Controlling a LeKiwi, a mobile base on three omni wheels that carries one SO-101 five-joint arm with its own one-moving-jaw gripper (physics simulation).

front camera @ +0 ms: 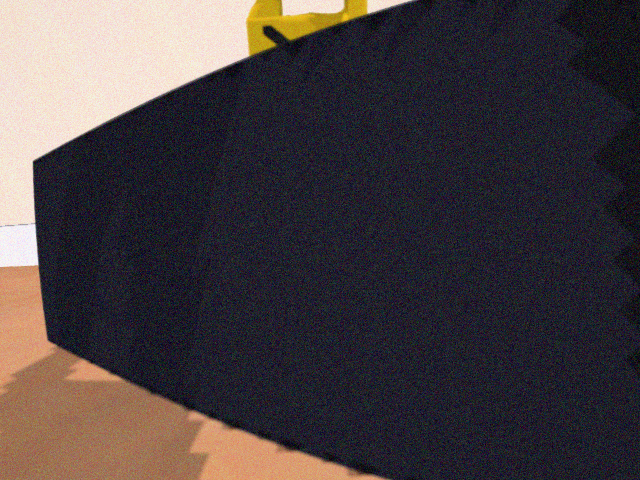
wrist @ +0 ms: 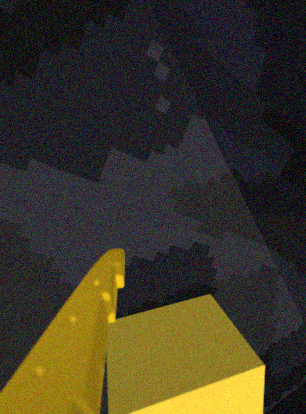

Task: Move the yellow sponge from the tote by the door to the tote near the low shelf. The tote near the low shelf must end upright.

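Places are measured from the arm's base along level axes (x ahead, y left, z up), in centimetres.
Where they show: hand, its tool point: (wrist: pixel 123 262).
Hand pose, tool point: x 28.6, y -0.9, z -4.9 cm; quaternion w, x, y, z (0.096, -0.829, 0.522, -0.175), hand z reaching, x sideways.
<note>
Each offset is from my tool point to the top centre of the thing. "pt": to the spot under its first point. Level surfaces: height alone.
The yellow sponge @(pt dx -3.7, dy -4.6, dz -1.3 cm) (wrist: pixel 185 340) lies inside a dark tote at the bottom of the wrist view, and its lower part is cut off by the picture edge. The dark tote @(dx -5.9, dy -2.5, dz +6.0 cm) (front camera: pixel 361 232) (wrist: pixel 65 200) fills most of both views; which of the two totes it is cannot be told. My gripper (wrist: pixel 112 285) is open. One notched jaw shows, right along the left side of the sponge, and the moving jaw is out of the picture. In the front view the gripper is hidden behind the tote wall. The other tote does not show.
A yellow part of my arm (front camera: pixel 263 38) shows above the tote's rim in the front view. A pale wall (front camera: pixel 103 51) with a white baseboard (front camera: pixel 18 245) stands behind at the left. The wooden floor @(dz -4.0 cm) (front camera: pixel 248 449) shows below the tote, with a shadow at the lower left.
</note>
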